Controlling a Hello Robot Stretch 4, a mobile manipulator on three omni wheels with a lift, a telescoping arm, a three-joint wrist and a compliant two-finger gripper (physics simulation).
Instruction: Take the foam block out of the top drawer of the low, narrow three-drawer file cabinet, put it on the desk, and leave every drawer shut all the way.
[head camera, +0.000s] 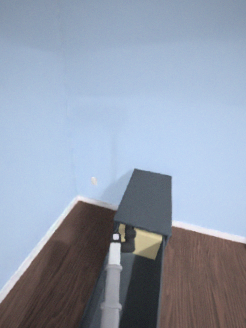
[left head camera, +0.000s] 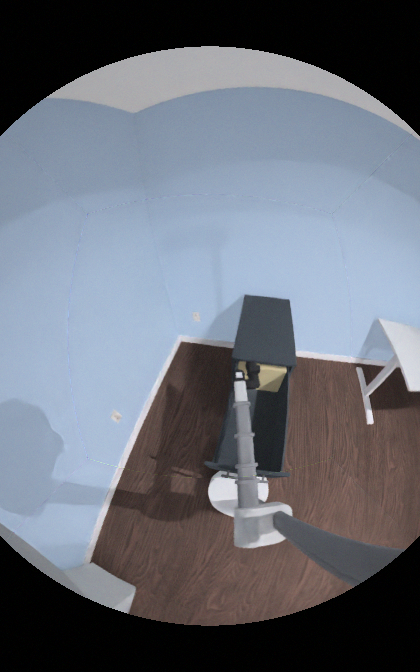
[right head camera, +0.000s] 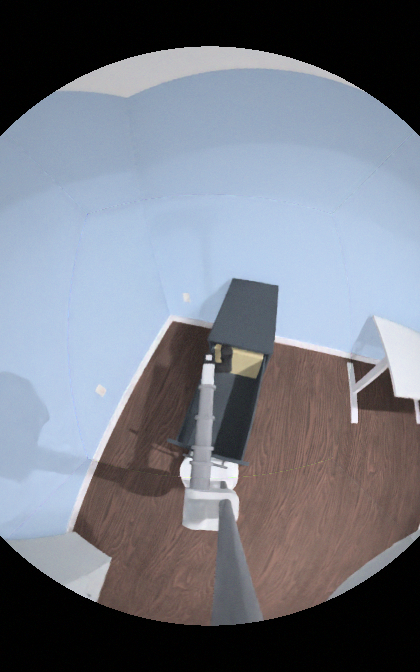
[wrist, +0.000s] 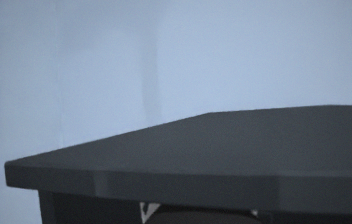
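Places are measured from the robot's base along level axes (x ahead, y left, z up), in centimetres.
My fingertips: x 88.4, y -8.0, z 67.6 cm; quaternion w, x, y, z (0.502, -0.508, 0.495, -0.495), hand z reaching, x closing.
Behind a point stands the place of what it marks.
The dark grey file cabinet (head camera: 146, 202) {x 91.0, y -21.3, z 70.9 cm} (left head camera: 265, 330) (right head camera: 247, 315) (wrist: 228, 148) {x 74.2, y -10.2, z 70.9 cm} stands against the blue wall with its top drawer (head camera: 143, 290) {x 45.5, y -20.0, z 37.5 cm} (left head camera: 272, 435) (right head camera: 235, 415) pulled far out. The tan foam block (head camera: 147, 243) {x 67.3, y -21.9, z 55.6 cm} (left head camera: 274, 378) (right head camera: 248, 363) lies at the drawer's back end, partly under the cabinet top. My gripper (head camera: 129, 234) (left head camera: 253, 375) (right head camera: 226, 356) reaches over the block's left part. Its fingertips are hidden under the cabinet top, and it appears shut and empty. The wrist view shows only the cabinet top's front edge and the wall.
My telescoping arm (head camera: 112, 281) {x 35.4, y 0.1, z 78.4 cm} runs along the drawer's left side, and my base (left head camera: 255, 530) (right head camera: 202, 505) stands at the drawer's front. The white desk (left head camera: 400, 350) (right head camera: 400, 360) stands to the right by the wall. A pale grey object (left head camera: 100, 585) (right head camera: 60, 560) is at the near left.
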